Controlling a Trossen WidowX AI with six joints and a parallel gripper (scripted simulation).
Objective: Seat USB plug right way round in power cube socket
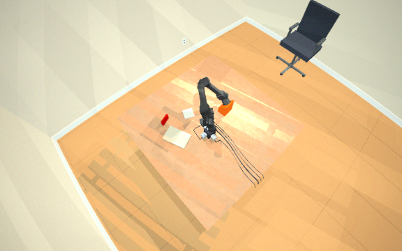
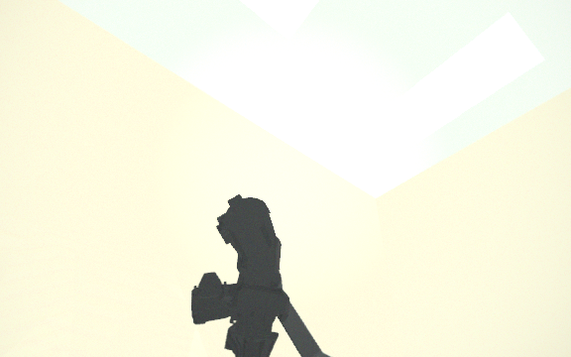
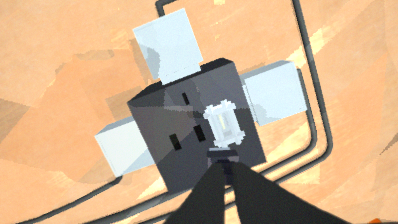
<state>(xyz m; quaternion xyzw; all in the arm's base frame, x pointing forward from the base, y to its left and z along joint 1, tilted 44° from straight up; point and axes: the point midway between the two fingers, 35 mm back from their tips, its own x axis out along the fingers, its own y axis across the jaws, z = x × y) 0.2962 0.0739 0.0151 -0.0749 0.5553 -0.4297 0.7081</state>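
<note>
My gripper tip is now 20 mm above the USB plug. The rest, counted from my gripper tip: red block (380 mm to the right, 190 mm ahead, 110 mm below); USB socket (70 mm below, 10 mm to the right).
</note>
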